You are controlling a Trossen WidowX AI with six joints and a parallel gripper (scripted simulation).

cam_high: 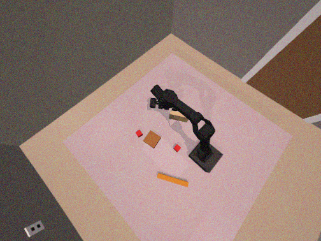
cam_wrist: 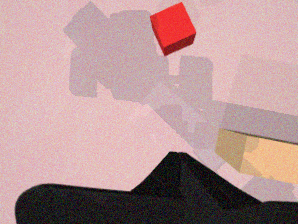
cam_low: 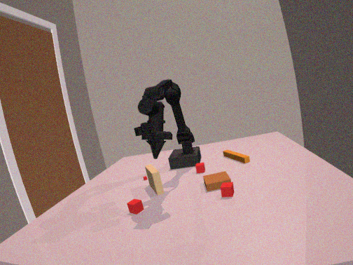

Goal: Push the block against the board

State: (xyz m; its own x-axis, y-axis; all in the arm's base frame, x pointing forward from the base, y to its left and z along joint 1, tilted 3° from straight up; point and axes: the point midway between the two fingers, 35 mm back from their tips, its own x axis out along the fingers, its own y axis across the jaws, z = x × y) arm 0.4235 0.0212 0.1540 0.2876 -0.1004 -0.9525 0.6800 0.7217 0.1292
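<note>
Right now the tan block is 100 mm behind my gripper tip, 90 mm to the right of it and 120 mm below it. Also, from my gripper tip: brown square block: 120 mm behind, 190 mm to the left, 160 mm below; long orange bar: 440 mm behind, 240 mm to the left, 160 mm below; tiny red piece: 230 mm behind, 210 mm to the right, 160 mm below.
</note>
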